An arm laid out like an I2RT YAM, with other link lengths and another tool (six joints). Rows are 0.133 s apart.
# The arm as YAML. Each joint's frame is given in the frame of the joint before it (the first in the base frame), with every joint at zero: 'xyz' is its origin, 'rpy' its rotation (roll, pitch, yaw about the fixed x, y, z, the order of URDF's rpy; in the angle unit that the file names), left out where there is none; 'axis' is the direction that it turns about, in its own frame. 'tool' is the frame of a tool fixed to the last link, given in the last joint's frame.
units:
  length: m
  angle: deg
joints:
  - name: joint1
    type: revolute
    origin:
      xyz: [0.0, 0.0, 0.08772]
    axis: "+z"
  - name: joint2
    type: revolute
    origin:
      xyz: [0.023, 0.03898, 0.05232]
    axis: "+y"
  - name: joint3
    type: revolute
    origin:
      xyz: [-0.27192, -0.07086, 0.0]
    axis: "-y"
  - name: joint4
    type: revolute
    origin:
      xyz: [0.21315, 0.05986, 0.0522]
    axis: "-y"
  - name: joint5
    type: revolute
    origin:
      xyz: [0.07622, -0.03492, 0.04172]
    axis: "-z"
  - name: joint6
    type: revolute
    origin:
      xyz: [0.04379, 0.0, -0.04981]
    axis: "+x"
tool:
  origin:
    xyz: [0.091, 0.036, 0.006]
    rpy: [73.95, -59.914, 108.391]
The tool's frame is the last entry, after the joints.
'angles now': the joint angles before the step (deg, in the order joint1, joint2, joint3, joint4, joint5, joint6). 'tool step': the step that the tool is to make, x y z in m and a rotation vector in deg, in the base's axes. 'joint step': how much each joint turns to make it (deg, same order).
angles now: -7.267, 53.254, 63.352, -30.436, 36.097, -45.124
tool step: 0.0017, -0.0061, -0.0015, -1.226, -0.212, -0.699
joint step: -1.373, 0.004, -1.424, 2.783, -0.236, -1.659
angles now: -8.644, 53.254, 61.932, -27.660, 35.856, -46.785
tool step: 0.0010, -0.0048, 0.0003, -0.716, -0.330, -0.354
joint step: -1.364, 0.030, -0.712, 1.852, -0.752, -1.153
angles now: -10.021, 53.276, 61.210, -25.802, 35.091, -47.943
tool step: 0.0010, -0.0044, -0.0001, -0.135, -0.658, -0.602
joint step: -1.240, 0.085, -0.668, 1.565, -0.605, -0.246
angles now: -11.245, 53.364, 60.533, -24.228, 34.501, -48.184
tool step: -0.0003, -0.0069, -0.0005, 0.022, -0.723, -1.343
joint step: -1.788, 0.116, -0.698, 1.490, -0.476, 0.046
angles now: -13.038, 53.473, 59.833, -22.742, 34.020, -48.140
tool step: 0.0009, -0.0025, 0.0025, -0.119, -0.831, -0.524
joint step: -0.511, 0.149, 0.003, 0.930, -0.008, 0.092
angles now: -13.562, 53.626, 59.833, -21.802, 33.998, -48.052
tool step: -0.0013, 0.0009, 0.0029, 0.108, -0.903, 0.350
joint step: -0.191, -0.569, 0.022, 0.151, -0.605, 0.198
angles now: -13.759, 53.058, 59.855, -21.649, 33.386, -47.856
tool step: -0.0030, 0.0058, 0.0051, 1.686, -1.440, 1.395
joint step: 0.057, -0.929, 1.137, -2.068, -1.801, 1.862
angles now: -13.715, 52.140, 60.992, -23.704, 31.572, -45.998
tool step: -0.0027, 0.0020, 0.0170, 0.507, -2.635, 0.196
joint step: -0.060, -0.318, 2.932, -1.434, -0.518, 1.198
